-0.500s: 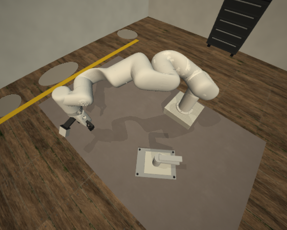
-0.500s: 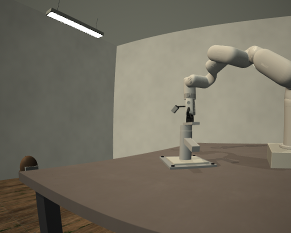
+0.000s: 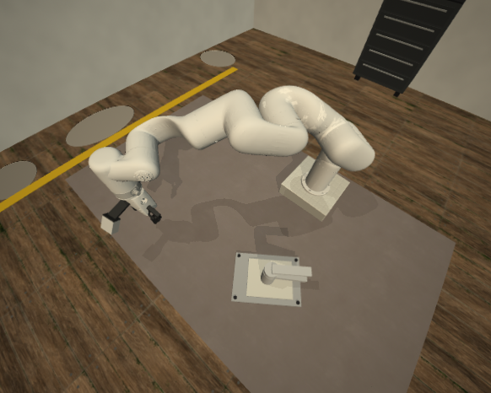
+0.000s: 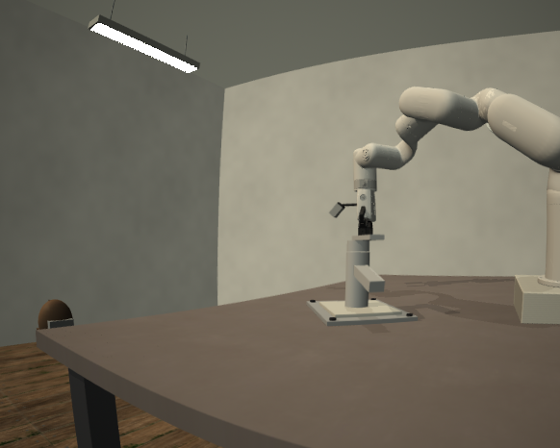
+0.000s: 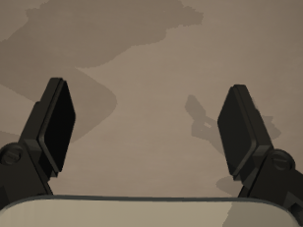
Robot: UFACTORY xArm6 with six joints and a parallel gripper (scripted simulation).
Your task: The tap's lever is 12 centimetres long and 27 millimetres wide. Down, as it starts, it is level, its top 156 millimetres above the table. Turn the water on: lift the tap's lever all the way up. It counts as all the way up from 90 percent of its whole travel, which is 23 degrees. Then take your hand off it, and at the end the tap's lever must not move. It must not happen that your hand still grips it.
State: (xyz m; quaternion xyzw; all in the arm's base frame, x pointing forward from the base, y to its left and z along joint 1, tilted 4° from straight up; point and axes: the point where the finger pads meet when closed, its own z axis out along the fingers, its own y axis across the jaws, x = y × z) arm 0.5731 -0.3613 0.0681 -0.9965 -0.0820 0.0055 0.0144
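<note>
The tap lever is 460 mm to the left of my hand, 150 mm behind it and 20 mm below it. Also, from my hand: base plate: 430 mm to the left, 150 mm below, 130 mm behind.
</note>
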